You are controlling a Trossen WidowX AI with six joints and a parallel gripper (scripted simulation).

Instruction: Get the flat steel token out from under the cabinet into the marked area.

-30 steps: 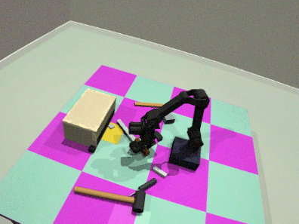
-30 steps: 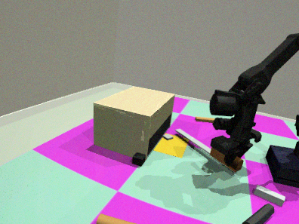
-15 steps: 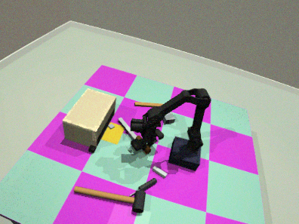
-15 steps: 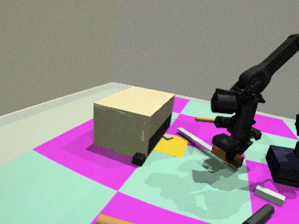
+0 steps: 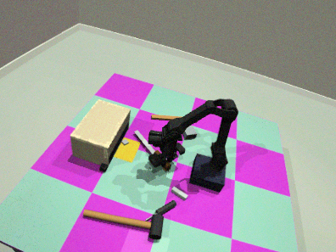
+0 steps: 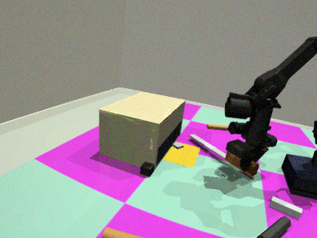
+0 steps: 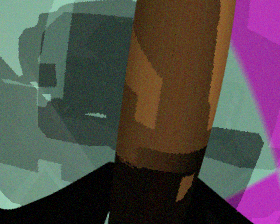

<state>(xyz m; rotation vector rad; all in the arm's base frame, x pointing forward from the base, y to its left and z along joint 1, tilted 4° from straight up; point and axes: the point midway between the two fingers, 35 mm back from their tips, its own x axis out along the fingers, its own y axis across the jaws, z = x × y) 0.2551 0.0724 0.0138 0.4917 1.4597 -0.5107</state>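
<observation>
Right now the grey block is 7 cm behind my gripper tip, 30 cm to the right of it and 1 cm below it. From my gripper tip the other things lie so: grey bar 11 cm behind, 12 cm to the left, 2 cm below; then black-handled screwdriver 5 cm behind, 25 cm to the left, 1 cm below; then grey steel token 25 cm ahead, 7 cm to the right, 2 cm below.
</observation>
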